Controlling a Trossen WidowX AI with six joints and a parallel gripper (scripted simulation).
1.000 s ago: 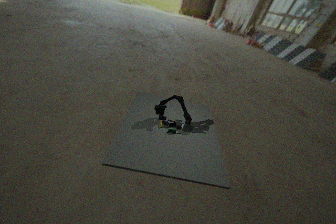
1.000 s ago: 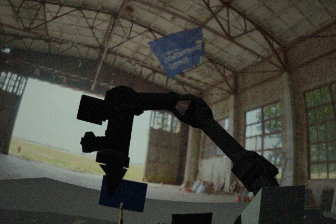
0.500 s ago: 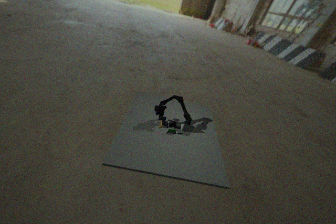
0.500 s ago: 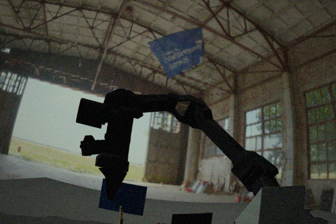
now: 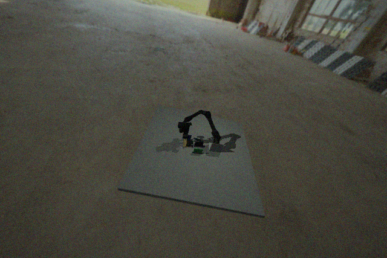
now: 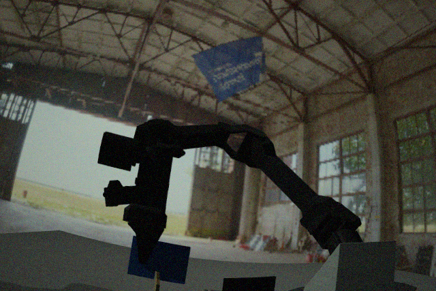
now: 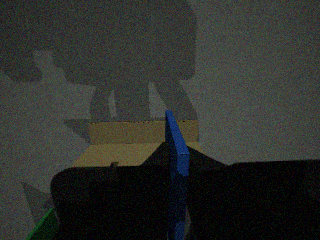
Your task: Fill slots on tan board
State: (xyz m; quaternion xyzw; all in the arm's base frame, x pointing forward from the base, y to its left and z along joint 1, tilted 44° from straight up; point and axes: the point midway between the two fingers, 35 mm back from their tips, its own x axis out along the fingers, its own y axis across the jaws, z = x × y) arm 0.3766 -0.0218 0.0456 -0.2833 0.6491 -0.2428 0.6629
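The blue board is 30 mm behind my gripper tip. The rest, counted from my gripper tip: green board: 170 mm behind, 150 mm to the left, 40 mm below; tan board: 30 mm behind, 20 mm to the left, 40 mm below; dark flat piece: 180 mm behind, 40 mm to the left, 40 mm below.
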